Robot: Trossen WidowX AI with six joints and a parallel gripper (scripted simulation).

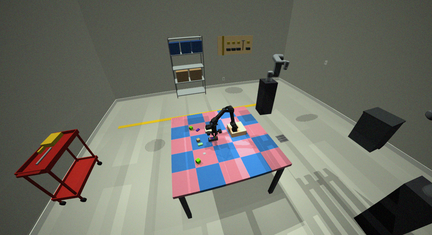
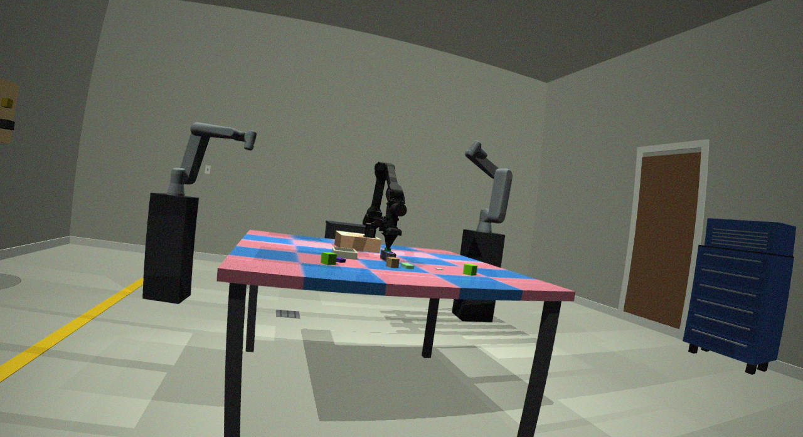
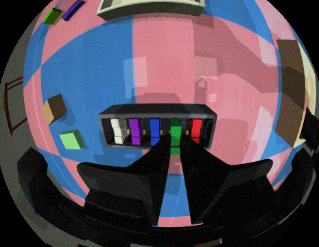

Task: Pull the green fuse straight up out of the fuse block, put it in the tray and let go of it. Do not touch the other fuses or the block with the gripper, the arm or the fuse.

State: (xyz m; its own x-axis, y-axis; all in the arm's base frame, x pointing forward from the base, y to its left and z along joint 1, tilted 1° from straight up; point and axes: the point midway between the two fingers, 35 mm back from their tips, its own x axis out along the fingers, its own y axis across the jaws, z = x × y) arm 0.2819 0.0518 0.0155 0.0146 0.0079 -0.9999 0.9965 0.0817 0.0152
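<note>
Right now the blue fuse is 20 mm ahead of my gripper tip and 20 mm below it. Round my gripper tip: red fuse: 20 mm behind, 20 mm below; then grey tray: 40 mm ahead, 200 mm to the right, 50 mm below; then green fuse: 10 mm below.
</note>
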